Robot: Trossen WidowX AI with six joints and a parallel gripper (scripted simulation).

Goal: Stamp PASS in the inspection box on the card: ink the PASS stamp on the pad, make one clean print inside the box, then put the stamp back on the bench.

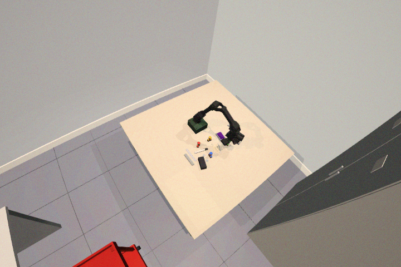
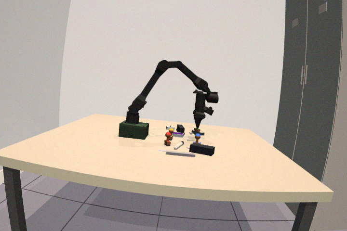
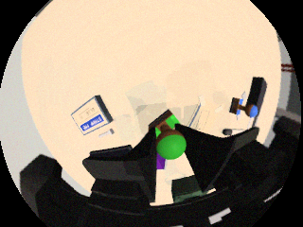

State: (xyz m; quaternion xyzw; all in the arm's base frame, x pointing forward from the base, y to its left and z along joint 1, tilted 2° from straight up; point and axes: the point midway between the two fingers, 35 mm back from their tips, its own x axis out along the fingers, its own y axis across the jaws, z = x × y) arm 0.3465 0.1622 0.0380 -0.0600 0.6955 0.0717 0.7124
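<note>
My gripper tip is now 12 cm past the purple ink pad and 6 cm above it. The rest, counted from my gripper tip: green-knobbed stamp: right at my gripper tip; then pale card: 2 cm behind, 11 cm to the right, 6 cm below; then yellow-knobbed stamp: 13 cm behind, 13 cm to the right, 4 cm below.
</note>
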